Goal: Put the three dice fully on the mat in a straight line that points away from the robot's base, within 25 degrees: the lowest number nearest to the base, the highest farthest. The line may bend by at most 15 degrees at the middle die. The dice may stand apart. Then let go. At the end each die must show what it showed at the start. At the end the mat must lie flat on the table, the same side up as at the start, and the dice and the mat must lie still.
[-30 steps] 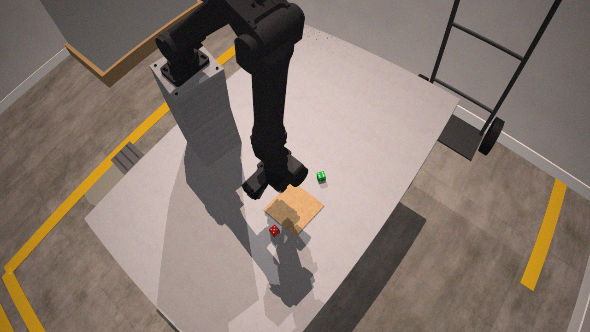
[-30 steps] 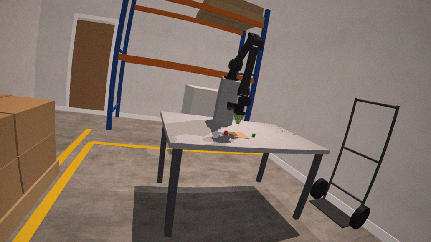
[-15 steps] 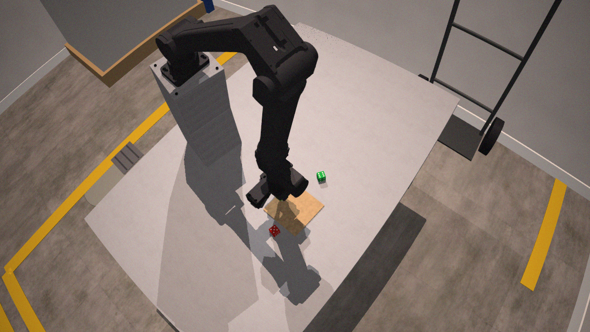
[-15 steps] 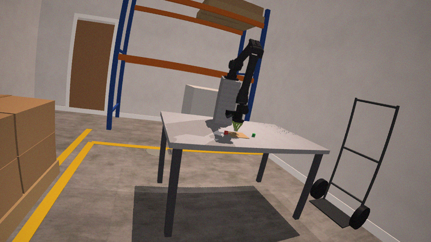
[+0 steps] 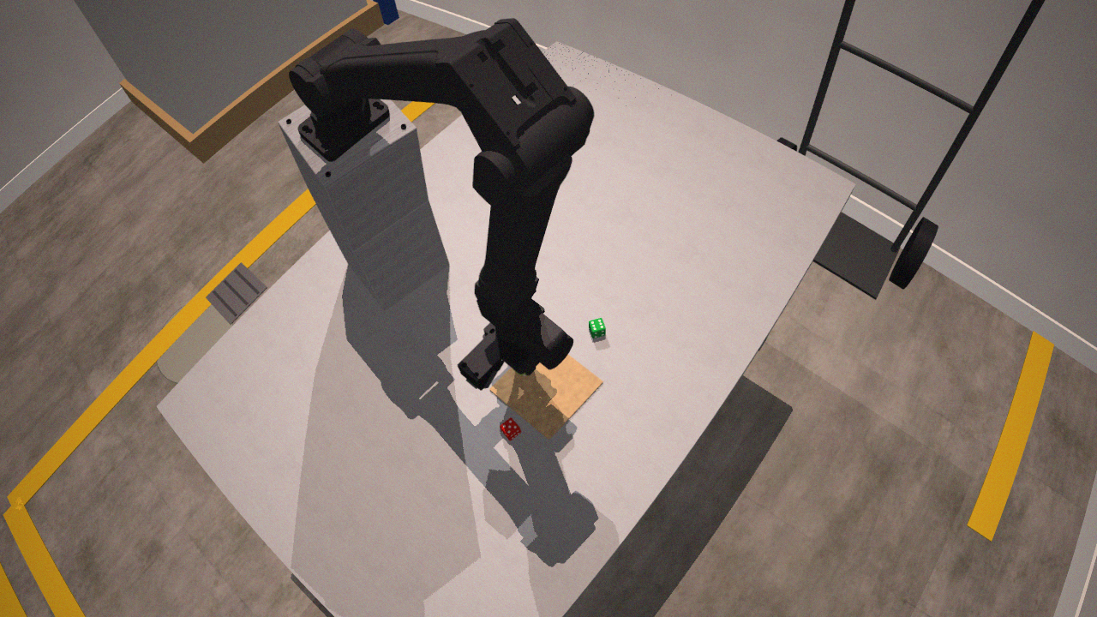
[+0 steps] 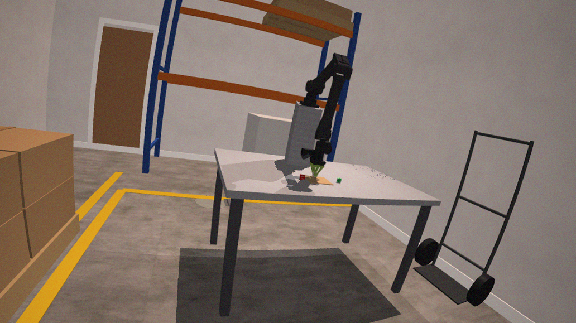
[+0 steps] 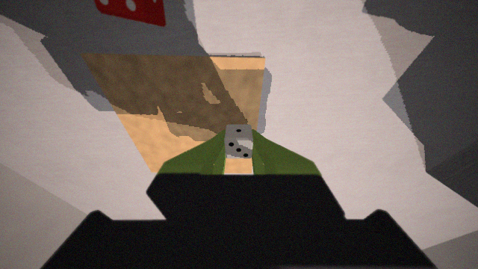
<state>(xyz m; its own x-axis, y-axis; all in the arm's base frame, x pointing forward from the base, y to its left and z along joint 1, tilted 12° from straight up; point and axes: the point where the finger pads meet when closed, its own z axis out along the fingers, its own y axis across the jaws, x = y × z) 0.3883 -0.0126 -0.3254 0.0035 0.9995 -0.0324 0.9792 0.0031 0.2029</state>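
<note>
Right now my hand is right at the white die. Also, from my hand: red die 10 cm to the right, 6 cm ahead, 1 cm below; green die 14 cm to the left, 5 cm ahead, 1 cm below; tan mat 5 cm ahead, 2 cm below.
</note>
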